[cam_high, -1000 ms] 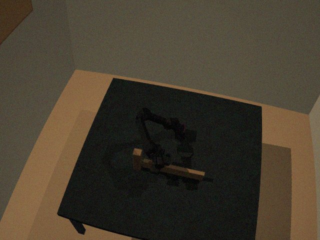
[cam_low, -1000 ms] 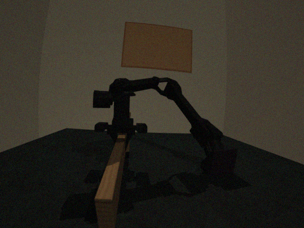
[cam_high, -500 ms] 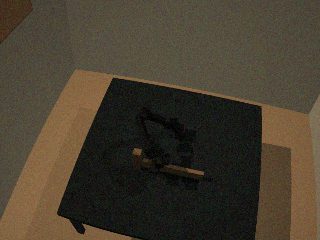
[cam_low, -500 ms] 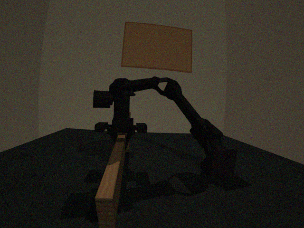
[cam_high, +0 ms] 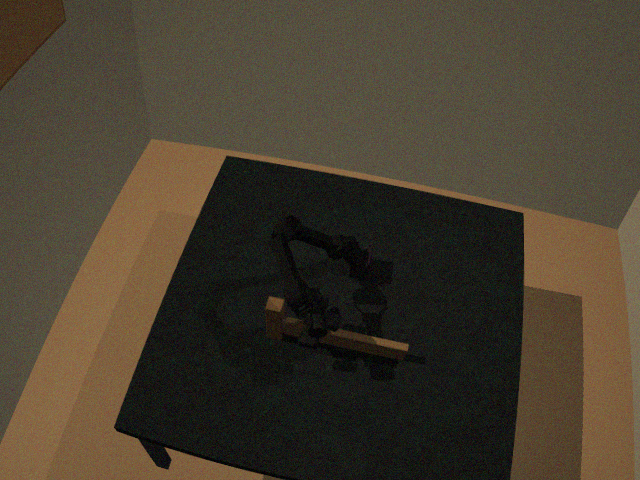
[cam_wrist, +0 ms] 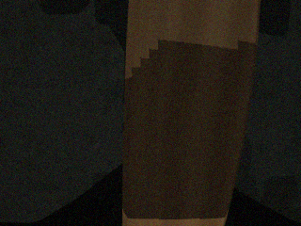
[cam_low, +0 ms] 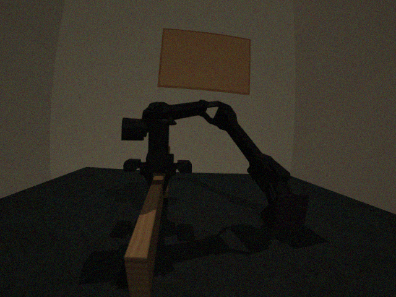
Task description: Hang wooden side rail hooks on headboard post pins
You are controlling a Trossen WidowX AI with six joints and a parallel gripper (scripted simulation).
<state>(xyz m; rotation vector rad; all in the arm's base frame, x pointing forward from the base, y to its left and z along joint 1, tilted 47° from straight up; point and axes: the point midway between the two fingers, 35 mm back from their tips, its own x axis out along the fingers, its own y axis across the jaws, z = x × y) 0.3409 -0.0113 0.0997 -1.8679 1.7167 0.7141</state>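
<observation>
My gripper tip is now 120 mm to the left of the wooden headboard post and 40 mm below it.
</observation>
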